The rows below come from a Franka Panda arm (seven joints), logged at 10 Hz.
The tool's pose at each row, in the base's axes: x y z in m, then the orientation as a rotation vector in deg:
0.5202, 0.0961, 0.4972, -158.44, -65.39, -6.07
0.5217, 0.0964, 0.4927, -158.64, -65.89, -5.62
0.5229, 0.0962, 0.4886, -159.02, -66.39, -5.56
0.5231, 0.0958, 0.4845, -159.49, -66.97, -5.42
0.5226, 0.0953, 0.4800, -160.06, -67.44, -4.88
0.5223, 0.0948, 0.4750, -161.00, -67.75, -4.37
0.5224, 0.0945, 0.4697, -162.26, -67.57, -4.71
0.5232, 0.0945, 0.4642, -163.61, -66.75, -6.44
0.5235, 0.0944, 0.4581, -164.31, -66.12, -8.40
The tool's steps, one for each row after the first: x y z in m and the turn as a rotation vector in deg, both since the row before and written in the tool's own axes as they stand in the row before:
0.0007, 0.0013, 0.0045, -0.20, -0.44, -0.25
0.0002, 0.0014, 0.0040, -0.47, -0.27, -0.22
-0.0006, 0.0008, 0.0040, -0.55, -0.36, -0.25
-0.0012, 0.0004, 0.0044, -0.49, -0.61, -0.14
-0.0010, 0.0005, 0.0049, -0.76, -0.70, 0.04
-0.0006, 0.0006, 0.0052, -1.11, -0.23, 0.39
0.0001, 0.0008, 0.0055, -1.37, 0.66, 0.76
-0.0004, 0.0004, 0.0061, -0.95, 0.98, 0.49

